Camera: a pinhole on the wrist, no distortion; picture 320 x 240 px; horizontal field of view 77.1 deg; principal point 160.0 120.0 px. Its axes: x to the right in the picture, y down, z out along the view. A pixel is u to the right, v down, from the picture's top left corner.
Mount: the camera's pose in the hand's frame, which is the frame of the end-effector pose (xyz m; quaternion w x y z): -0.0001 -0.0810 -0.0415 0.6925 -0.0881 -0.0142 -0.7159
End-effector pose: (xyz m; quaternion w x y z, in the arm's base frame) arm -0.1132 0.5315 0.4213 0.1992 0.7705 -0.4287 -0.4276
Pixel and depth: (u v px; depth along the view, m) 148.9 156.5 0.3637
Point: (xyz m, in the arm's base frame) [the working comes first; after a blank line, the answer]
In the camera's frame: -0.0201 0.0661 0.3637

-0.3339 0.4693 0.1918
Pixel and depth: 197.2 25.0 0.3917
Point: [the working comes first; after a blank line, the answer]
In the camera's frame: 0.0726 -0.1853 0.3917

-0.4177 0.7233 0.2243
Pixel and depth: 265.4 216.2 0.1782
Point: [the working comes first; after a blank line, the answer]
In the camera's frame: 0.0935 0.0854 0.1782

-0.1270 0.5394 0.1927
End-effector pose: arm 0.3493 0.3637 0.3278 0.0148 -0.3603 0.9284 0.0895
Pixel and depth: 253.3 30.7 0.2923
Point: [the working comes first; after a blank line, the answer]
In the camera's frame: 0.1358 -0.1300 0.2923

0.5273 0.3588 0.0364
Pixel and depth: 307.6 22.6 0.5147
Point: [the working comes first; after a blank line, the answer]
In the camera's frame: 0.3784 -0.2497 0.5147

0.7291 0.3262 -0.2479
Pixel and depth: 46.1 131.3 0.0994
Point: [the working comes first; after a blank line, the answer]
In the camera's frame: -0.0564 0.0056 0.0994

0.3422 0.3523 0.2777
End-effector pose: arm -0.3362 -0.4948 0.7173 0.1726 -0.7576 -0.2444 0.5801
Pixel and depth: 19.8 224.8 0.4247
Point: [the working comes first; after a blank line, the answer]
In the camera's frame: -0.2965 0.2217 0.4247

-0.5340 -0.5624 0.2736
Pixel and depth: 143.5 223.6 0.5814
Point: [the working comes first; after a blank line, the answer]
In the camera's frame: -0.0478 0.3000 0.5814

-0.7301 -0.3298 0.2783
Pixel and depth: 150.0 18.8 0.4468
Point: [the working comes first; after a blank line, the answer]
In the camera's frame: -0.0223 -0.2252 0.4468

-0.7729 -0.6156 0.7378
